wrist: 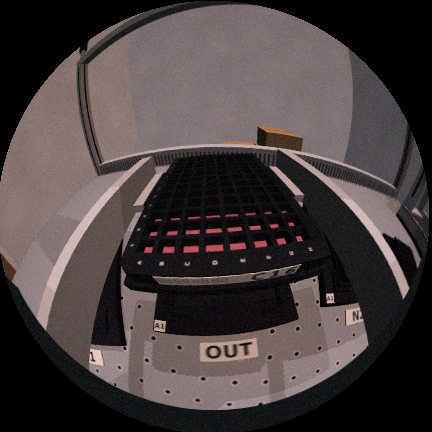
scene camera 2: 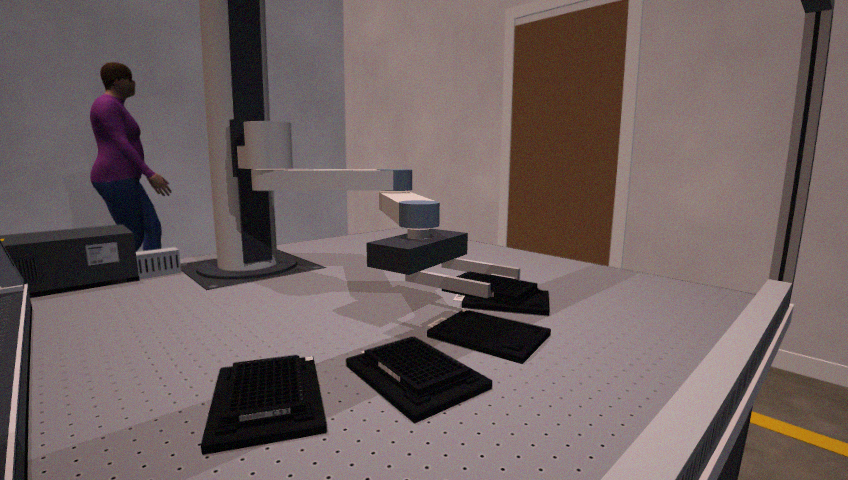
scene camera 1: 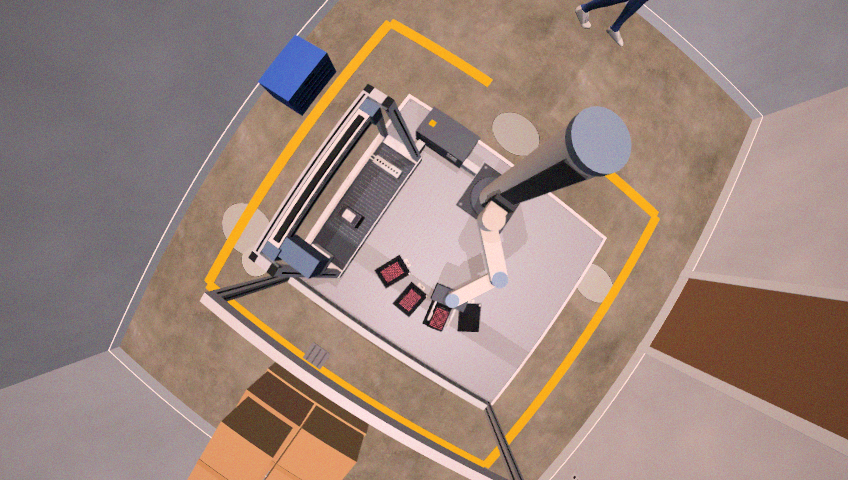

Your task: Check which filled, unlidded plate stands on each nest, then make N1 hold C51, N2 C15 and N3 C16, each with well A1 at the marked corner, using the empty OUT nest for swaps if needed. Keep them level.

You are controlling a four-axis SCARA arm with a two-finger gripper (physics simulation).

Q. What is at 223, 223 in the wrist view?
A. A plate C16.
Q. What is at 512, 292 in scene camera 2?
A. A plate C16.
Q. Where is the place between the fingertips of my gripper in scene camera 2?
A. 505, 282
